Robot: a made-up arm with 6 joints.
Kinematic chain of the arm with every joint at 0, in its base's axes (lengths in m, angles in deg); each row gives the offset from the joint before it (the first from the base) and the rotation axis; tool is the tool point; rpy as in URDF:
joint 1: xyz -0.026 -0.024 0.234 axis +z
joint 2: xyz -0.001 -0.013 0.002 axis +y
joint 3: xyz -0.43 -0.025 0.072 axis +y
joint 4: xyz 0.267 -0.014 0.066 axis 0.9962 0 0.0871
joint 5: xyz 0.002 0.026 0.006 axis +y
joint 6: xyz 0.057 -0.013 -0.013 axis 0.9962 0 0.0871
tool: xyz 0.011 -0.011 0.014 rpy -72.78 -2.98 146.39
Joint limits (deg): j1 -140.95..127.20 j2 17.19..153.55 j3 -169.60..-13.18 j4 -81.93..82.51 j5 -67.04..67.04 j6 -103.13..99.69
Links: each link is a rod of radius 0.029 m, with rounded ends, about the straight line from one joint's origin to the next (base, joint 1, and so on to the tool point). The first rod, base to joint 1, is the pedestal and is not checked.
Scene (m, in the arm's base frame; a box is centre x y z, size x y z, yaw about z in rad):
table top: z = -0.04
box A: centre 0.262 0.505 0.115 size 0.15 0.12 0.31 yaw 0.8
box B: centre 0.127 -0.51 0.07 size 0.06 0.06 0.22 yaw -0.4
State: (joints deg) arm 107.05 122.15 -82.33 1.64 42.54 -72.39
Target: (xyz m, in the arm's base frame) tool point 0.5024 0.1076 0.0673
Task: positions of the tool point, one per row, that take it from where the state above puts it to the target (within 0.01 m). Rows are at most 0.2 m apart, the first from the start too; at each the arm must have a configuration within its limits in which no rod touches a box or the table.
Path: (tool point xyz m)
1: -0.0332 0.5471 0.3802
2: 0.1030 0.5491 0.3823
3: 0.2396 0.5170 0.3845
4: 0.3677 0.4511 0.3866
5: 0.4547 0.3578 0.2719
6: 0.5016 0.2375 0.1640
7: 0.5024 0.1076 0.0673

